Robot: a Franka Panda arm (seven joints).
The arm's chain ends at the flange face. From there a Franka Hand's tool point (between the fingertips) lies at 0.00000 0.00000 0.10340 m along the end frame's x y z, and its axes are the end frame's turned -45 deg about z.
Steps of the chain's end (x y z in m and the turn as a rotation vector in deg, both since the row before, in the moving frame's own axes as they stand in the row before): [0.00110 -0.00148 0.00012 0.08 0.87 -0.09]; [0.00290 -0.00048 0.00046 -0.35 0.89 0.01]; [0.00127 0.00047 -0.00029 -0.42 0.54 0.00]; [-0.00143 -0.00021 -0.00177 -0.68 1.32 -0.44]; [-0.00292 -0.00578 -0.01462 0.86 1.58 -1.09]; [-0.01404 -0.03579 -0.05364 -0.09 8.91 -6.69]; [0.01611 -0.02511 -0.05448 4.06 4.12 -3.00]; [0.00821 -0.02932 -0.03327 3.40 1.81 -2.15]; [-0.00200 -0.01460 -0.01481 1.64 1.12 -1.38]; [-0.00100 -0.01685 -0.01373 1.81 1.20 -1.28]
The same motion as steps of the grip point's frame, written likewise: [0.00304 0.00074 0.00011 -0.56 0.67 -0.09]; [0.00308 0.00329 0.00045 -0.88 0.38 0.01]; [0.00072 0.00246 -0.00030 -0.68 0.08 0.00]; [-0.00004 0.00139 -0.00180 -1.41 0.45 -0.44]; [0.00514 -0.00526 -0.01467 -0.51 1.73 -1.09]; [0.02723 -0.02448 -0.05489 -6.36 6.24 -6.69]; [0.03956 -0.00656 -0.05501 -0.04 5.78 -3.00]; [0.03314 -0.01708 -0.03350 1.12 3.68 -2.15]; [0.01242 -0.01244 -0.01487 0.37 1.95 -1.38]; [0.01504 -0.01344 -0.01380 0.43 2.13 -1.28]
